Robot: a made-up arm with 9 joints.
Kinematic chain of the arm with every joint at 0, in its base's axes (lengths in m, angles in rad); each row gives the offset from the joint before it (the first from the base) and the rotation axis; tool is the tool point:
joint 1: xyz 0 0 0.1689 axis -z
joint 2: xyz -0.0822 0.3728 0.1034 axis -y
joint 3: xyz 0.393 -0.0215 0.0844 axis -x
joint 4: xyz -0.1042 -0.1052 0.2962 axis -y
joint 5: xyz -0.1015 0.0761 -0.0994 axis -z
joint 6: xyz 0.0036 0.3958 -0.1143 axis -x
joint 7: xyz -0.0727 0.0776 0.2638 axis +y
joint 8: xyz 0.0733 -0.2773 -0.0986 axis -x
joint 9: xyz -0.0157 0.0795 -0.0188 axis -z
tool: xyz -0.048 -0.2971 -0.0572
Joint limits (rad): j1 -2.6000..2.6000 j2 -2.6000..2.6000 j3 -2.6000..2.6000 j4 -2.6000..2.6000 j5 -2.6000..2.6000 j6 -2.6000..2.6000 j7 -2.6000..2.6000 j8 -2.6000..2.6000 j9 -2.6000..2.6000
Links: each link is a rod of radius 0.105 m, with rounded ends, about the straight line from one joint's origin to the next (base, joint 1, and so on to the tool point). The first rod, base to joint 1, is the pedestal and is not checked.
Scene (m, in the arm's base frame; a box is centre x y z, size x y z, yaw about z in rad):
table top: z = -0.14
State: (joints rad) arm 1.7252 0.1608 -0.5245 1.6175 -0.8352 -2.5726 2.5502 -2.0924 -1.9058
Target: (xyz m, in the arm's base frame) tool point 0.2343 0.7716 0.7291
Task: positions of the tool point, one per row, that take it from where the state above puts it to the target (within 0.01 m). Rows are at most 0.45 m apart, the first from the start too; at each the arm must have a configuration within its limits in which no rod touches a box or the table.
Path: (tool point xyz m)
1: 0.7981 -0.4289 0.2778
2: 0.9044 -0.0663 0.4168
3: 0.8298 0.3102 0.5478
4: 0.5873 0.6129 0.6553
5: 0.2343 0.7716 0.7291

